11 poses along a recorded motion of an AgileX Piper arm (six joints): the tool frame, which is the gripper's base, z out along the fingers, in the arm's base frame.
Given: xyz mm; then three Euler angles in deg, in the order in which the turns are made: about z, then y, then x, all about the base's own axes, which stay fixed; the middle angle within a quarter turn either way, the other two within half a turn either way.
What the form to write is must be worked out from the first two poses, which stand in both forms.
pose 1, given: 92.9, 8.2, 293.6, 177.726, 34.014, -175.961
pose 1, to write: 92.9, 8.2, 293.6, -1.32, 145.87, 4.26
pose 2, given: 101.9, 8.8, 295.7, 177.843, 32.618, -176.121
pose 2, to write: 101.9, 8.8, 295.7, -1.31, 147.27, 4.18
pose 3, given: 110.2, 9.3, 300.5, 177.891, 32.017, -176.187
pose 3, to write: 110.2, 9.3, 300.5, -1.31, 147.87, 4.14
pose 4, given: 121.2, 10.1, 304.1, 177.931, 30.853, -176.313
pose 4, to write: 121.2, 10.1, 304.1, -1.37, 149.04, 4.05
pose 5, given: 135.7, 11.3, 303.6, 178.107, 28.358, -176.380
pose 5, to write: 135.7, 11.3, 303.6, -1.29, 151.54, 4.16
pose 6, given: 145.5, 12.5, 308.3, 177.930, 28.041, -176.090
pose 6, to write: 145.5, 12.5, 308.3, -1.45, 151.84, 4.50
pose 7, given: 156.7, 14.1, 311.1, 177.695, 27.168, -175.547
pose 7, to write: 156.7, 14.1, 311.1, -1.64, 152.67, 5.19
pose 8, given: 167.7, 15.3, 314.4, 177.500, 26.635, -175.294
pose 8, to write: 167.7, 15.3, 314.4, -1.85, 153.18, 5.50
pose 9, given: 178.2, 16.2, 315.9, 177.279, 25.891, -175.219
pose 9, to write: 178.2, 16.2, 315.9, -2.18, 153.91, 5.58
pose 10, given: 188.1, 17.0, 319.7, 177.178, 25.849, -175.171
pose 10, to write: 188.1, 17.0, 319.7, -2.30, 153.94, 5.62
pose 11, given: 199.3, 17.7, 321.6, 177.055, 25.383, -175.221
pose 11, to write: 199.3, 17.7, 321.6, -2.52, 154.41, 5.55
